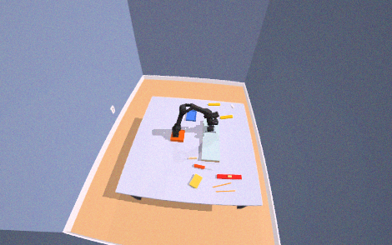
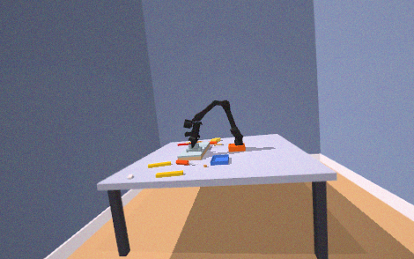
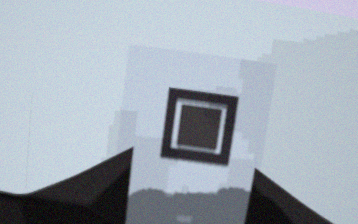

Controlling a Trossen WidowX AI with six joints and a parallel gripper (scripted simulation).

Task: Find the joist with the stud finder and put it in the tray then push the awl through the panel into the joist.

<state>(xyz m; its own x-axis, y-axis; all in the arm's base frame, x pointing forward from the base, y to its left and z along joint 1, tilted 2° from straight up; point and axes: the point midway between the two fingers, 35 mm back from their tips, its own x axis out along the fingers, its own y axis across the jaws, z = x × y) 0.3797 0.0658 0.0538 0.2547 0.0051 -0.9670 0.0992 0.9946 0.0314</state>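
My gripper tip is 21 cm past the blue tray, 25 cm to the right of it and 5 cm above it. Also, from my gripper tip: awl: 24 cm behind, 33 cm to the right, 6 cm below; then red level: 13 cm ahead, 52 cm to the right, 5 cm below; then stud finder: 2 cm above.
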